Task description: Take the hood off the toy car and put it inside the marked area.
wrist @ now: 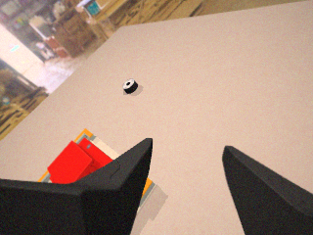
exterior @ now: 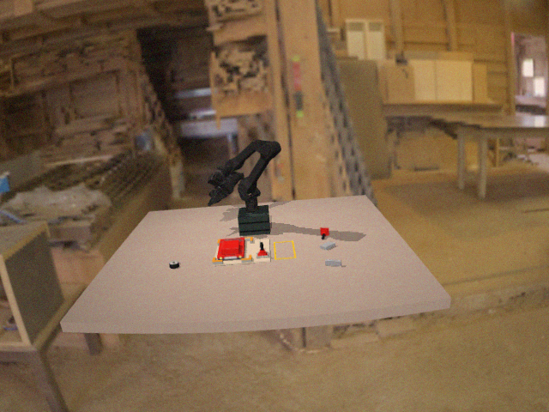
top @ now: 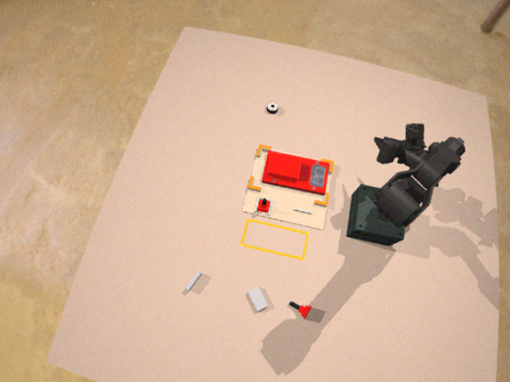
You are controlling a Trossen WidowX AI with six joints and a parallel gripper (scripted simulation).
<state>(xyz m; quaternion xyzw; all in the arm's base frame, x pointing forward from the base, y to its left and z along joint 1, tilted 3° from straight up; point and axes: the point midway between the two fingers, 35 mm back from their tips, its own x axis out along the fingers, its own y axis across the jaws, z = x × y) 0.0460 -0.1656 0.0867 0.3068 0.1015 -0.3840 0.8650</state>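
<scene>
Right now the hood is 25 cm ahead of my gripper tip, 11 cm to the left of it and 12 cm below it. The rest, counted from my gripper tip: black wheel 34 cm ahead, 12 cm to the right, 15 cm below; cream fixture plate 23 cm ahead, 14 cm to the left, 15 cm below.
</scene>
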